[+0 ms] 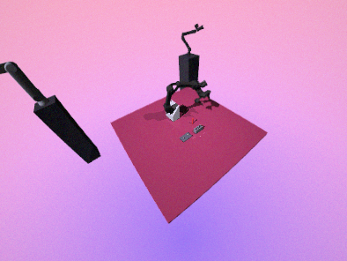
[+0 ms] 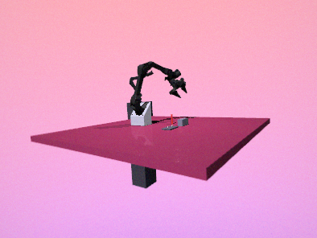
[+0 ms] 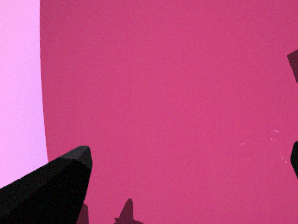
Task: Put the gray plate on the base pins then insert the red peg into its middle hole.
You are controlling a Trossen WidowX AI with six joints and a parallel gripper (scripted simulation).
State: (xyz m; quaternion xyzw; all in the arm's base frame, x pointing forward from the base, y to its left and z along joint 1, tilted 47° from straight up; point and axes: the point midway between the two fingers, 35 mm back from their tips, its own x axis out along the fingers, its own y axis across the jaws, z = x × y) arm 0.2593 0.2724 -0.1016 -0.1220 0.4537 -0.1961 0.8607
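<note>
Now: the gray plate 80 mm ahead of my gripper tip, 190 mm to the right of it and 190 mm below it. The rest, counted from my gripper tip: gray base: 60 mm ahead, 350 mm to the right, 220 mm below; then red peg: 40 mm behind, 160 mm to the right, 190 mm below.
</note>
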